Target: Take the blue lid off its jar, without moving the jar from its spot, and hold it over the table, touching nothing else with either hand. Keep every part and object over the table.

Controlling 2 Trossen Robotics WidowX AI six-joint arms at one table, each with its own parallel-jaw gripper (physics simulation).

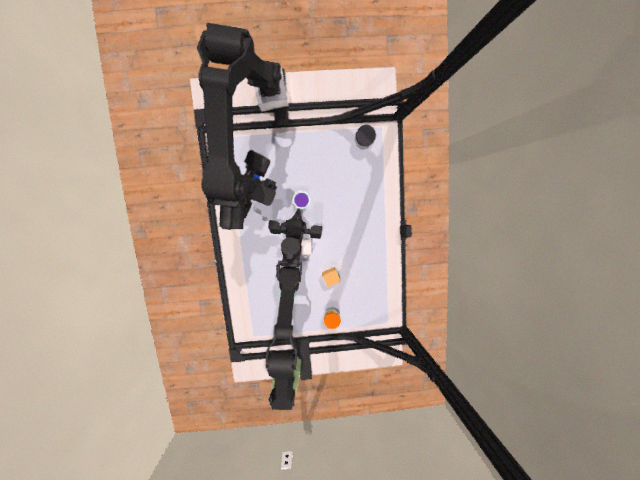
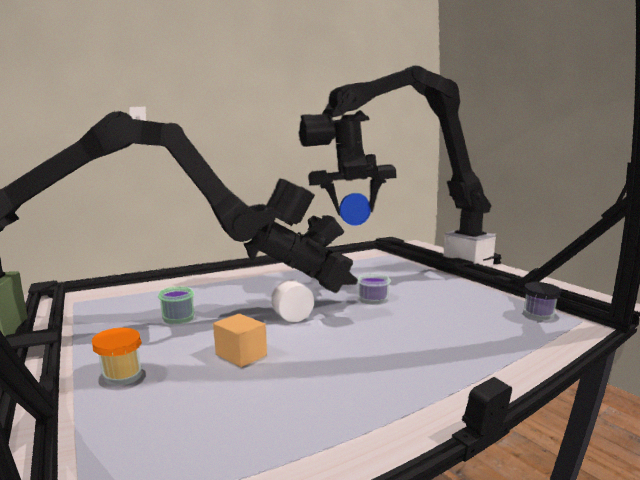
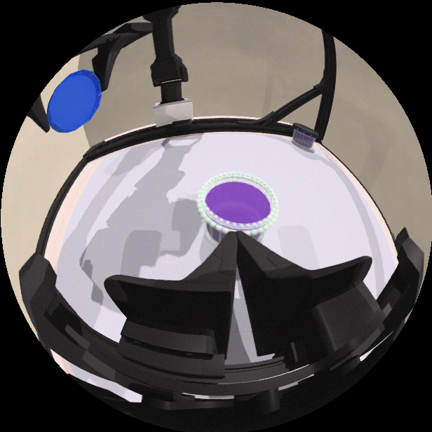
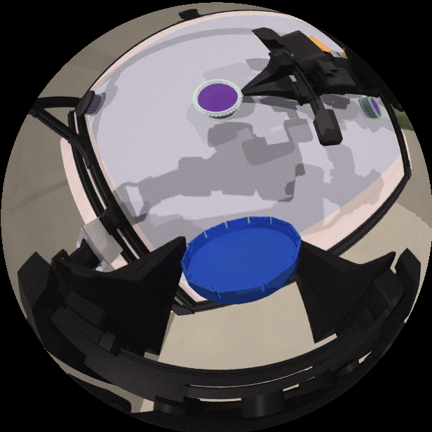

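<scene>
The blue lid is held on edge, high over the table. My right gripper is shut on its two sides. An open jar with a pale rim and purple inside stands upright. My left gripper is shut and empty, its tips right at this jar's near side; whether they touch it, I cannot tell. Another open jar, green-rimmed, stands upright. Which jar belongs to the lid is unclear.
A white cylinder lies close to the left gripper. Beyond are an orange block and an orange-lidded jar. A black-lidded jar stands near the table's corner.
</scene>
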